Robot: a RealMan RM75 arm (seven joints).
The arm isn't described. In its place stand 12 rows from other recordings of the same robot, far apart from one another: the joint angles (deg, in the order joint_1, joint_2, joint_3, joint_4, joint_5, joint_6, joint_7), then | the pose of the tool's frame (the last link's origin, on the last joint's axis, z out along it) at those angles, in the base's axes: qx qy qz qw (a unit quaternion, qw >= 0); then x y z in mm.
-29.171, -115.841, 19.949, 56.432, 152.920, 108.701, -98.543 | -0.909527 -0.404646 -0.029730 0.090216 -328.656 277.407 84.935
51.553, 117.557, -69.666, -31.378, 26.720, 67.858, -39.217 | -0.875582 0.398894 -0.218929 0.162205 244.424 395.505 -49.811
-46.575, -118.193, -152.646, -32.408, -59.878, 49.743, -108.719 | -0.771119 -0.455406 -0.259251 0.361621 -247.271 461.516 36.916
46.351, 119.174, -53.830, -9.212, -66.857, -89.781, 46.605 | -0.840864 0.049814 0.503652 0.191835 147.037 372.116 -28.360
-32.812, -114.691, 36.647, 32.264, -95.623, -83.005, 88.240 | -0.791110 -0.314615 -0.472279 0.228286 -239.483 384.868 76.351
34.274, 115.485, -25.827, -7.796, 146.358, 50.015, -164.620 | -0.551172 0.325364 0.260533 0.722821 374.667 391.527 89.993
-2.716, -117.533, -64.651, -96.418, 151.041, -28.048, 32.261 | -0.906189 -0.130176 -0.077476 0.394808 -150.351 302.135 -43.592
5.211, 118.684, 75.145, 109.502, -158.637, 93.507, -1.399 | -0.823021 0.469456 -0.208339 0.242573 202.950 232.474 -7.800
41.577, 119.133, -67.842, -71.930, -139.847, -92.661, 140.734 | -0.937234 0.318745 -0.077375 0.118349 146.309 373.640 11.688
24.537, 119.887, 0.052, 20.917, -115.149, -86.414, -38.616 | -0.787060 -0.196065 0.276996 0.515139 230.736 248.476 -95.287
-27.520, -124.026, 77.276, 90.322, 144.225, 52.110, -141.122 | -0.876986 -0.197932 -0.103499 0.425448 -113.711 404.559 47.459
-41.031, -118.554, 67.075, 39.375, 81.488, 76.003, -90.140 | -0.913562 -0.176726 -0.357001 0.081988 -125.593 389.803 -19.234
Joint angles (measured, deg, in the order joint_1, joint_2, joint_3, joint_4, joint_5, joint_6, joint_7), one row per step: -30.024, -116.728, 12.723, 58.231, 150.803, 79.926, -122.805; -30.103, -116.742, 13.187, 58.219, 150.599, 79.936, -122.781; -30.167, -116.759, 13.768, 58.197, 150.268, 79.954, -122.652; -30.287, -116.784, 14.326, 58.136, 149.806, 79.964, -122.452; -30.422, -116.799, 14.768, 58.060, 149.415, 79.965, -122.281; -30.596, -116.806, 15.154, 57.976, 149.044, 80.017, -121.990; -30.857, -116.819, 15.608, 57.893, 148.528, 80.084, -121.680; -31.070, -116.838, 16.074, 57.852, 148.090, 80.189, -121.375; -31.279, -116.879, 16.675, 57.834, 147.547, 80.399, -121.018; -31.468, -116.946, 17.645, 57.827, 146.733, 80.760, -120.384; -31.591, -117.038, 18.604, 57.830, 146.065, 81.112, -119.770; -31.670, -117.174, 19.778, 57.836, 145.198, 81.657, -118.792; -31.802, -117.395, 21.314, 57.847, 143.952, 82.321, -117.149; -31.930, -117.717, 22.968, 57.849, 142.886, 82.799, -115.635; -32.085, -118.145, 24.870, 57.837, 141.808, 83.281, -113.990; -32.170, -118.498, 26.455, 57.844, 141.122, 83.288, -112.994; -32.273, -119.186, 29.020, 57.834, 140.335, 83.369, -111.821; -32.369, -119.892, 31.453, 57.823, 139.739, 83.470, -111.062; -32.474, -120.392, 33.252, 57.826, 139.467, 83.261, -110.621
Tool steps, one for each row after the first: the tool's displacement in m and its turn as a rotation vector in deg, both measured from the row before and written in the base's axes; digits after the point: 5 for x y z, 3 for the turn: 0.00164, 0.00142, -0.00078, -0.257, 0.075, -0.408; 0.00201, 0.00164, -0.00098, -0.311, 0.101, -0.586; 0.00252, 0.00211, -0.00112, -0.251, 0.022, -0.738; 0.00225, 0.00193, -0.00096, -0.196, -0.005, -0.637; 0.00240, 0.00199, -0.00094, -0.236, 0.026, -0.739; 0.00336, 0.00277, -0.00104, -0.217, -0.035, -0.945; 0.00306, 0.00231, -0.00104, -0.280, 0.020, -0.879; 0.00371, 0.00239, -0.00147, -0.413, -0.014, -1.056; 0.00505, 0.00275, -0.00238, -0.720, 0.053, -1.580; 0.00441, 0.00202, -0.00264, -0.792, 0.116, -1.427; 0.00528, 0.00179, -0.00360, -1.084, 0.158, -1.903; 0.00737, 0.00244, -0.00497, -1.383, 0.319, -2.855; 0.00716, 0.00218, -0.00596, -1.438, 0.395, -2.690; 0.00805, 0.00205, -0.00744, -1.683, 0.439, -2.956; 0.00554, 0.00168, -0.00576, -1.113, 0.481, -1.952; 0.00847, 0.00146, -0.01070, -2.049, 0.592, -2.654; 0.00796, 0.00063, -0.01075, -2.031, 0.394, -2.185; 0.00543, 0.00079, -0.00752, -1.294, 0.490, -1.454
